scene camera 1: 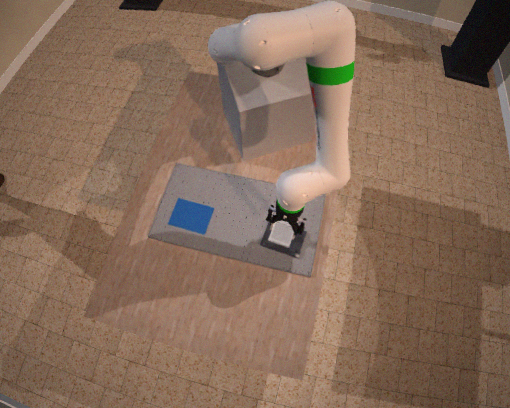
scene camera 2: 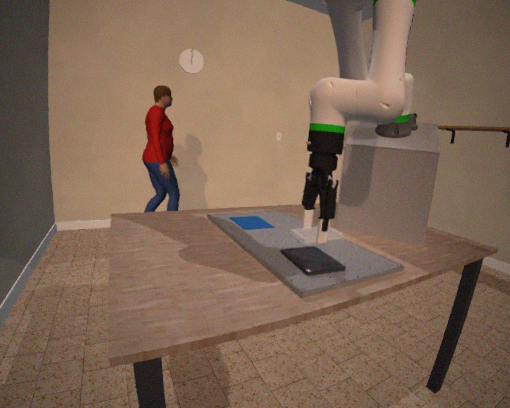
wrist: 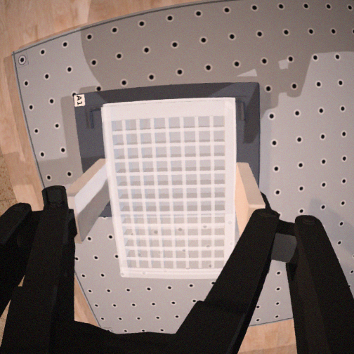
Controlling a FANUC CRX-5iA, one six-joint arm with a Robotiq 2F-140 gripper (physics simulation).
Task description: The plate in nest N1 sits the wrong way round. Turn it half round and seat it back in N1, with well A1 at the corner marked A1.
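Note:
The white plate [scene camera 1: 281, 234] [scene camera 2: 334, 234] [wrist: 172, 112] is level, held above the dark nest N1 [scene camera 1: 295, 248] [scene camera 2: 315, 261] [wrist: 170, 90]. In the wrist view its long sides run crosswise to the nest's long sides, about a quarter turn off, and its near end overhangs the nest. My gripper [scene camera 1: 286, 225] [scene camera 2: 315, 233] [wrist: 171, 178] is shut on the plate, with pale fingertips on its two long sides. The A1 label [wrist: 79, 100] is at the nest's upper left corner in the wrist view. I cannot make out which plate corner has well A1.
The nest stands on a grey perforated board [scene camera 1: 235, 200] [scene camera 2: 365, 270] [wrist: 305, 165] on the wooden table [scene camera 1: 250, 320] [scene camera 2: 200, 300]. A flat blue square [scene camera 1: 191, 216] [scene camera 2: 251, 222] lies at the board's other end. The grey robot pedestal [scene camera 1: 280, 125] [scene camera 2: 385, 190] stands behind. A person [scene camera 2: 159, 135] is beyond the table.

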